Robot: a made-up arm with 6 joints. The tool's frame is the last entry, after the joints.
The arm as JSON. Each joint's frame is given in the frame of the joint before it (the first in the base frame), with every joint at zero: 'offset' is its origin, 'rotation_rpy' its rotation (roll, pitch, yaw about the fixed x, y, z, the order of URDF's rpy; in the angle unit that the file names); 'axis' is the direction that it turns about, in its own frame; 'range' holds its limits. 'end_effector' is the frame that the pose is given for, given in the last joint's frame.
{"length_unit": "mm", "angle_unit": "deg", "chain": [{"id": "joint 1", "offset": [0.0, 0.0, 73.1], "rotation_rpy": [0.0, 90.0, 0.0], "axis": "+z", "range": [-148.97, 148.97]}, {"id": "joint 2", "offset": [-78.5, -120.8, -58.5], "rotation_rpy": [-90.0, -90.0, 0.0], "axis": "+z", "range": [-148.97, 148.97]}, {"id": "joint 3", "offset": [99.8, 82.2, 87.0], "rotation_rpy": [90.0, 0.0, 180.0], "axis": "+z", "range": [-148.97, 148.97]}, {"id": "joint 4", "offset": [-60.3, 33.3, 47.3], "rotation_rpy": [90.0, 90.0, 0.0], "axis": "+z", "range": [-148.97, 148.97]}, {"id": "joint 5", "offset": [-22.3, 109.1, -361.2], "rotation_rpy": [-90.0, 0.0, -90.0], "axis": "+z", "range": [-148.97, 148.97]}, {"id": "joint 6", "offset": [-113.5, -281.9, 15.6], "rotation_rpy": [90.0, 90.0, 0.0], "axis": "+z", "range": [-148.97, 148.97]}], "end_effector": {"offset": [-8.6, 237.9, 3.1], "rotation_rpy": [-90.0, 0.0, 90.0]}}
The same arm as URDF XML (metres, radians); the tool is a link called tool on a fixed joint. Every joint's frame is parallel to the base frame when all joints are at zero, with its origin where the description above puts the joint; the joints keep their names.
<robot name="arm">
<joint name="joint 1" type="revolute"><parent link="base_link"/><child link="link1"/><origin xyz="0.0000 0.0000 0.0731" rpy="0.0000 0.0000 0.0000"/><axis xyz="1 0 0"/><limit lower="-2.6000" upper="2.6000"/></joint>
<joint name="joint 2" type="revolute"><parent link="link1"/><child link="link2"/><origin xyz="-0.0585 -0.1208 0.0785" rpy="0.0000 0.0000 0.0000"/><axis xyz="0 1 0"/><limit lower="-2.6000" upper="2.6000"/></joint>
<joint name="joint 3" type="revolute"><parent link="link2"/><child link="link3"/><origin xyz="0.0998 0.0870 -0.0822" rpy="0.0000 0.0000 0.0000"/><axis xyz="0 0 -1"/><limit lower="-2.6000" upper="2.6000"/></joint>
<joint name="joint 4" type="revolute"><parent link="link3"/><child link="link4"/><origin xyz="0.0603 0.0333 -0.0473" rpy="0.0000 0.0000 0.0000"/><axis xyz="0 -1 0"/><limit lower="-2.6000" upper="2.6000"/></joint>
<joint name="joint 5" type="revolute"><parent link="link4"/><child link="link5"/><origin xyz="-0.1091 0.3612 -0.0223" rpy="0.0000 0.0000 0.0000"/><axis xyz="0 0 1"/><limit lower="-2.6000" upper="2.6000"/></joint>
<joint name="joint 6" type="revolute"><parent link="link5"/><child link="link6"/><origin xyz="-0.1135 -0.2819 0.0156" rpy="0.0000 0.0000 0.0000"/><axis xyz="0 -1 0"/><limit lower="-2.6000" upper="2.6000"/></joint>
<joint name="tool_joint" type="fixed"><parent link="link6"/><child link="tool"/><origin xyz="0.2379 -0.0031 0.0086" rpy="0.0000 0.0000 0.0000"/></joint>
<link name="base_link"/>
<link name="link1"/>
<link name="link2"/>
<link name="link3"/>
<link name="link4"/>
<link name="link5"/>
<link name="link6"/>
<link name="tool"/>
</robot>

